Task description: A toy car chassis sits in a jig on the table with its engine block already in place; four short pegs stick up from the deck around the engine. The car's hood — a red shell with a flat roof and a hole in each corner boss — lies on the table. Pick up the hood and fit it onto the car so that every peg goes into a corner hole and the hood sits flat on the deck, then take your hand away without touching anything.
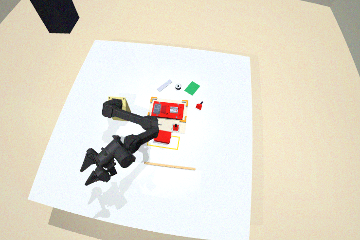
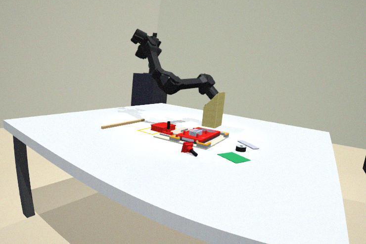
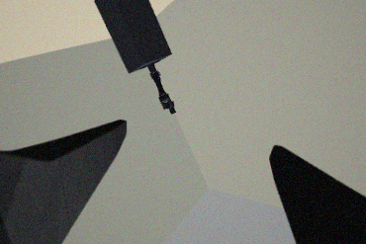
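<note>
Right now the red hood is 250 mm ahead of my gripper tip, 360 mm to the left of it and 370 mm below it. The rest, counted from my gripper tip: grey engine block 290 mm ahead, 540 mm to the left, 360 mm below; jig 260 mm ahead, 530 mm to the left, 380 mm below; wooden stick 320 mm ahead, 180 mm to the left, 380 mm below.
</note>
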